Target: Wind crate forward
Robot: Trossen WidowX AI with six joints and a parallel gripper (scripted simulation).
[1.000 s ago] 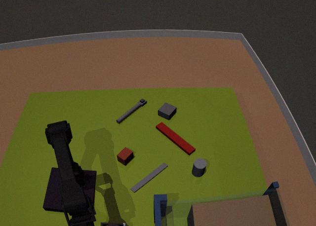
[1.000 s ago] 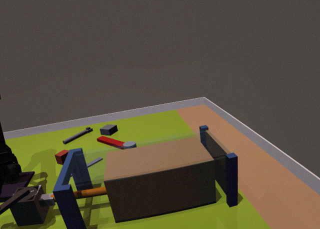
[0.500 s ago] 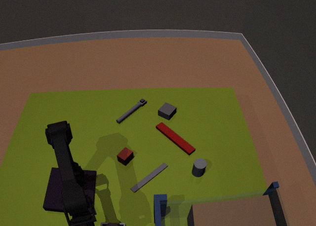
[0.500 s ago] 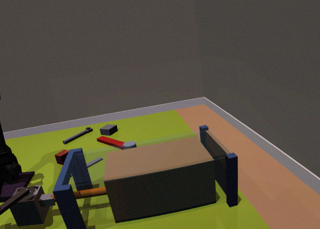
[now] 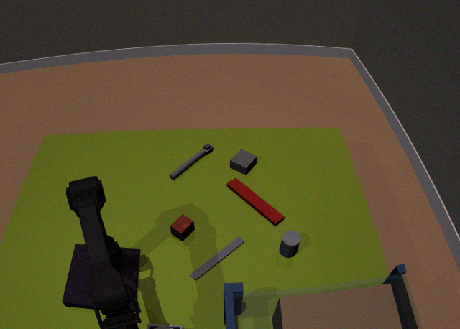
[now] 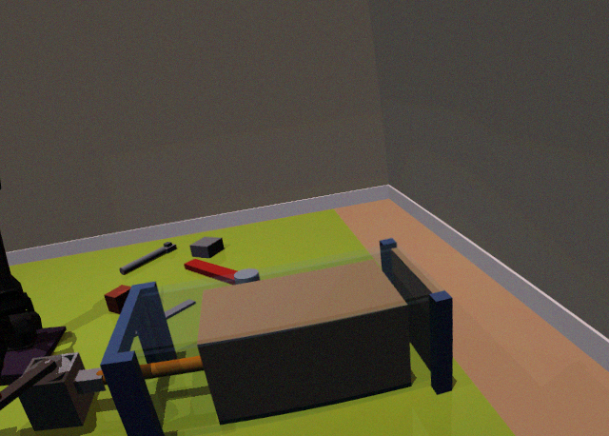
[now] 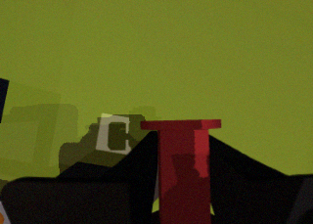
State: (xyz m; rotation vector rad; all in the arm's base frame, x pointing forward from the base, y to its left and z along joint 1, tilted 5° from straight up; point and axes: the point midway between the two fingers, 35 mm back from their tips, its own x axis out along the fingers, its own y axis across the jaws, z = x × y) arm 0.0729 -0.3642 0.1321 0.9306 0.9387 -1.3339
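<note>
The winch handle lies 50 mm to the left of my gripper tip, 30 mm below it and 20 mm ahead of it. Also, from my gripper tip: red crank grip (20 mm to the left); blue steel frame (220 mm ahead, 70 mm to the left, 20 mm below); grey winch (100 mm below, 90 mm to the left, 40 mm ahead).
</note>
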